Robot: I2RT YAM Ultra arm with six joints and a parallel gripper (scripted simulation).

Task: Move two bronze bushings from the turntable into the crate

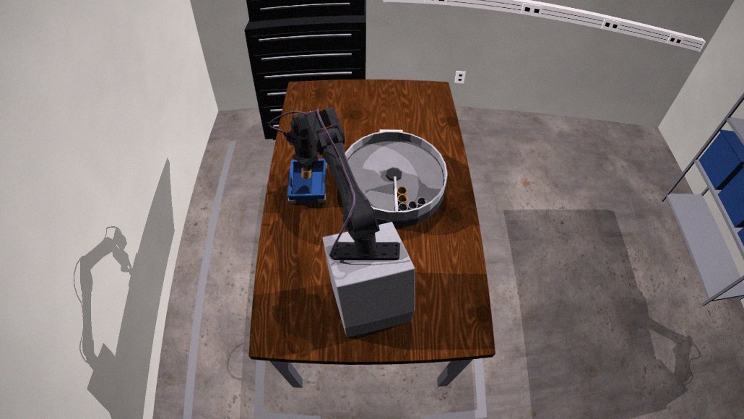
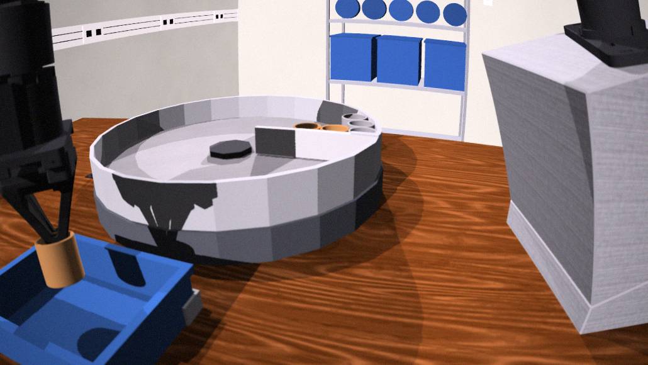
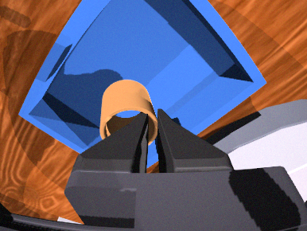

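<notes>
Right now my hand is 60 mm above the blue crate, 20 mm past it and 10 mm to the right of it. From my hand the other things lie so: grey turntable (330 mm to the right, 30 mm below, 30 mm ahead).
</notes>
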